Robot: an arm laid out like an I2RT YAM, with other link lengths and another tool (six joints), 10 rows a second.
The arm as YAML. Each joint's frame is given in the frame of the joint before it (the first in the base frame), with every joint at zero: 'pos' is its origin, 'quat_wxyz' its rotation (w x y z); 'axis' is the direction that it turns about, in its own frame. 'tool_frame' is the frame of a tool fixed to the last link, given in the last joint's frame.
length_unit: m
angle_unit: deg
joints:
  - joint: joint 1
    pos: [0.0, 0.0, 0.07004]
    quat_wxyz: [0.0, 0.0, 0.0, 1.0]
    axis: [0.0, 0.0, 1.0]
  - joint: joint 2
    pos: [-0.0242, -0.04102, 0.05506]
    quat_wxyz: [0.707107, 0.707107, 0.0, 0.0]
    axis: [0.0, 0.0, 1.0]
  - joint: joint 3
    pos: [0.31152, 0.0, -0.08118]
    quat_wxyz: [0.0, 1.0, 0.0, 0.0]
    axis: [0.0, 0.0, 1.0]
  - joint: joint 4
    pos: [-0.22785, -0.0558, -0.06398]
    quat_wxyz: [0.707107, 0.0, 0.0, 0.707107]
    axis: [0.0, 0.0, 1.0]
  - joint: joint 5
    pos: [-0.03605, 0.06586, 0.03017]
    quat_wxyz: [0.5, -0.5, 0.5, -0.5]
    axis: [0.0, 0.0, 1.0]
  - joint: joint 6
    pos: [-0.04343, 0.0, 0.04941]
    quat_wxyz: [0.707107, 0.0, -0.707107, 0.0]
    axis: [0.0, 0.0, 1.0]
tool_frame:
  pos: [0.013, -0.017, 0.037]
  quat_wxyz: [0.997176, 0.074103, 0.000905, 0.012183]
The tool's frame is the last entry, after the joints.
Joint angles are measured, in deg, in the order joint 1, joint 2, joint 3, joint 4, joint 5, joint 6. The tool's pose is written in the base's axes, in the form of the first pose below.
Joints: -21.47 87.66 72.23 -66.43 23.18 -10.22
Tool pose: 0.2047 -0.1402 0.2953 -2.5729 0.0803 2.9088
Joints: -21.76 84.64 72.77 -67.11 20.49 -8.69
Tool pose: 0.1962 -0.1344 0.3063 -2.6153 0.1465 2.8823
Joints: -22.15 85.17 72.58 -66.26 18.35 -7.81
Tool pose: 0.1994 -0.1344 0.3019 -2.6541 0.1583 2.8625
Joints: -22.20 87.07 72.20 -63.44 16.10 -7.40
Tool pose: 0.2113 -0.1364 0.2917 -2.6930 0.1740 2.8563
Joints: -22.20 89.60 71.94 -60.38 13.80 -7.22
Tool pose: 0.2256 -0.1390 0.2791 -2.7328 0.1835 2.8545
